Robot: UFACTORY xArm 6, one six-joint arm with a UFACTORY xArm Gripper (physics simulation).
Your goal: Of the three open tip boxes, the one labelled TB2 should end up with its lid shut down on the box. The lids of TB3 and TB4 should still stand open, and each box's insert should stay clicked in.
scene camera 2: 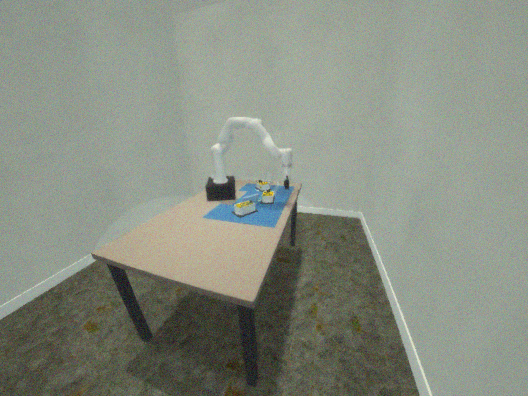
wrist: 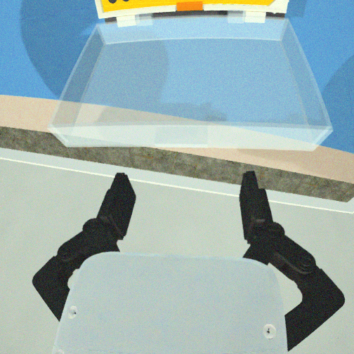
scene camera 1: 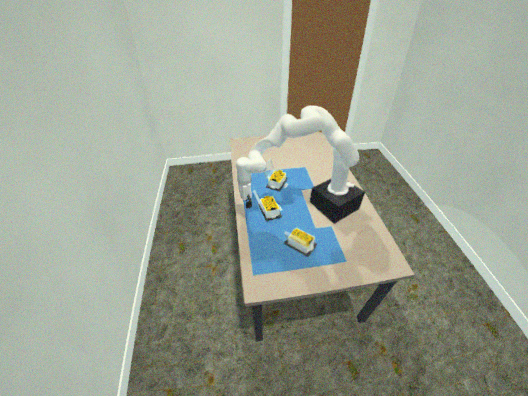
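Where they show: gripper, fingertip midpoint: (scene camera 2: 286, 187) (scene camera 1: 246, 202); arm's base, link origin: (scene camera 2: 220, 181) (scene camera 1: 337, 189).
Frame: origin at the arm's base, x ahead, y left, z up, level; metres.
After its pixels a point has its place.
Three white tip boxes with yellow inserts stand with lids open; their labels are not readable. The middle box (scene camera 1: 270, 208) (scene camera 2: 268, 198) {y -0.034, x 0.447, z -0.093 m} (wrist: 150, 6) has a clear lid (scene camera 1: 257, 198) {y 0.058, x 0.497, z 0.011 m} (wrist: 190, 85) hinged open towards my gripper. The box nearest scene camera 1 (scene camera 1: 301, 242) {y 0.384, x 0.298, z 0.005 m} (scene camera 2: 262, 186) {y 0.230, x 0.294, z -0.087 m} and the box nearest scene camera 2 (scene camera 1: 277, 180) {y -0.203, x 0.350, z -0.076 m} (scene camera 2: 244, 209) {y -0.292, x 0.368, z -0.089 m} stand on either side of it. Their inserts look seated. My gripper (scene camera 1: 248, 203) {y 0.057, x 0.564, z -0.019 m} (scene camera 2: 286, 184) {y 0.057, x 0.564, z -0.019 m} (wrist: 184, 183) is open and empty, fingers down, beyond the free edge of the middle box's lid, with a gap in the wrist view.
A blue mat (scene camera 1: 267, 260) {y 0.386, x 0.465, z -0.133 m} (scene camera 2: 220, 214) {y -0.337, x 0.203, z -0.133 m} lies under the boxes on the wooden table (scene camera 1: 370, 260) {y 0.436, x -0.089, z -0.136 m} (scene camera 2: 190, 240) {y -0.670, x 0.226, z -0.136 m}. The arm's black base block (scene camera 1: 337, 202) {y 0.125, x 0.041, z 0.010 m} (scene camera 2: 220, 190) {y -0.095, x 0.054, z -0.049 m} stands across the mat from my gripper. The table's long edge runs close to my gripper.
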